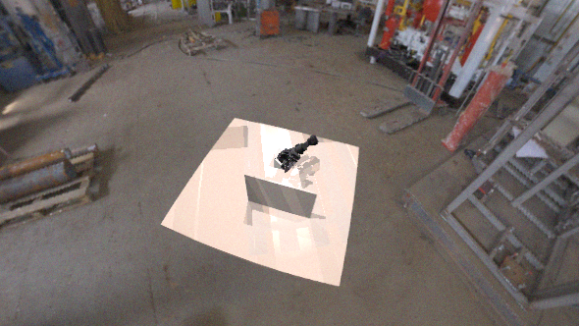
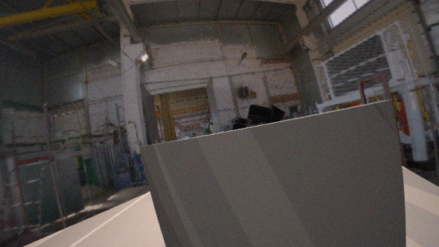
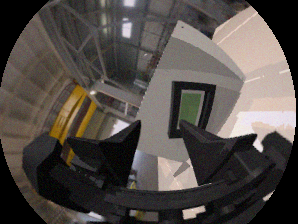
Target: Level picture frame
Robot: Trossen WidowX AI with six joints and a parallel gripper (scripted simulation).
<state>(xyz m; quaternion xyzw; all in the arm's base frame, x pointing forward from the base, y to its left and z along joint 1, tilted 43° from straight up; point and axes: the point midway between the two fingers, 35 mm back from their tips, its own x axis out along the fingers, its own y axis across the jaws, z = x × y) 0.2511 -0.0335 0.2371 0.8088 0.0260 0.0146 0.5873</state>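
Now: the picture frame 120 mm ahead of my gripper tip, 110 mm below it and 10 mm to the right of it. Round my gripper tip: wall panel: 130 mm ahead, 120 mm below.
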